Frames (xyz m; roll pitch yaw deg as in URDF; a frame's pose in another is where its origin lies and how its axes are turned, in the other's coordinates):
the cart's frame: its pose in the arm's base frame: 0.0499 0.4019 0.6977 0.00 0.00 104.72
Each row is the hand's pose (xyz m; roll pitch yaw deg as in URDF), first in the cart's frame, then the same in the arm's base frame.
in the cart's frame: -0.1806 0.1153 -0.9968 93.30 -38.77 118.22
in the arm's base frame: -0.0157 0.1979 -0.2991 93.30 -38.77 -137.06
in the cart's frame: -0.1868 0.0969 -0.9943 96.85 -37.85 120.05
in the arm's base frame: 0.0036 0.1966 -0.2966 96.85 -37.85 -135.23
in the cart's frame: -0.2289 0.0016 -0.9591 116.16 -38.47 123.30
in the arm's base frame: 0.1065 0.1801 -0.2614 116.16 -38.47 -131.98
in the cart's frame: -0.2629 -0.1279 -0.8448 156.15 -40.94 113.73
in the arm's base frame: 0.2404 0.1801 -0.1471 156.15 -40.94 -141.55
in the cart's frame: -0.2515 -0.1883 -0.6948 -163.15 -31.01 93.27
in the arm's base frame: 0.2959 0.2065 0.0029 -163.15 -31.01 -162.01
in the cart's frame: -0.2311 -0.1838 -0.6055 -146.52 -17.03 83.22
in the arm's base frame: 0.2864 0.2251 0.0922 -146.52 -17.03 -172.06
